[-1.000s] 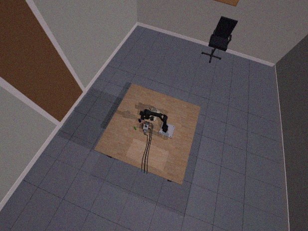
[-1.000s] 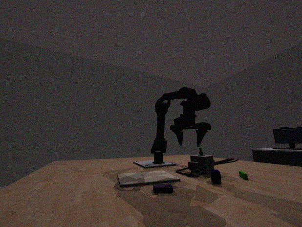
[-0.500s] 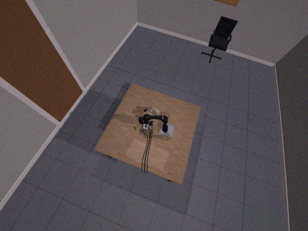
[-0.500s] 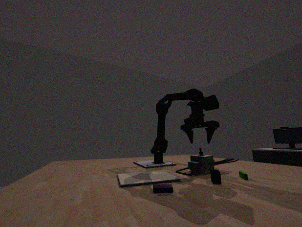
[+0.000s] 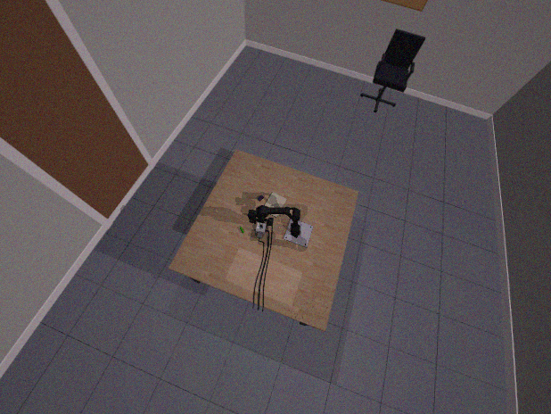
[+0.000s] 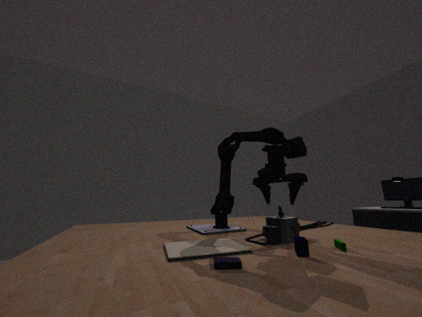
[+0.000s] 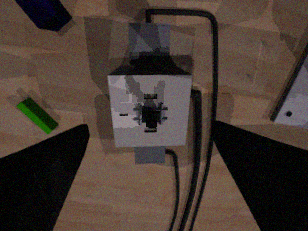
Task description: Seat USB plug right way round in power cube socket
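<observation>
Now: gripper tip 3 cm above the dark USB plug. Also, from my gripper tip: dark blue block (14 cm ahead, 10 cm below, 5 cm to the right); green block (13 cm ahead, 11 cm below, 10 cm to the left); USB socket (5 cm below, 1 cm to the left).
</observation>
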